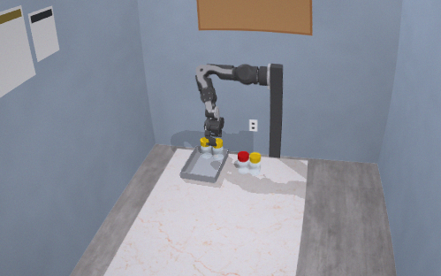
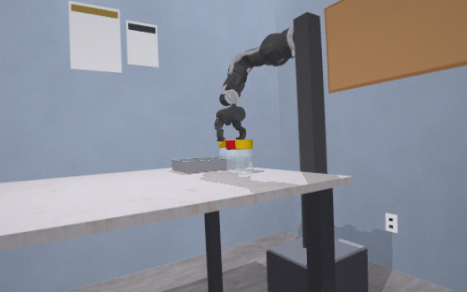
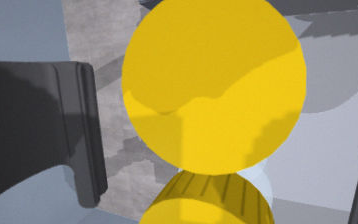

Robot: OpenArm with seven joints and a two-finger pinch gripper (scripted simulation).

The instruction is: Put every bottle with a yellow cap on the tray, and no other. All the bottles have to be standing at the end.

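Now: the red-capped bottle 90 mm ahead of my hand, 170 mm to the left of it and 60 mm below it. Round my hand: grey tray (80 mm ahead, 30 mm to the right, 90 mm below).
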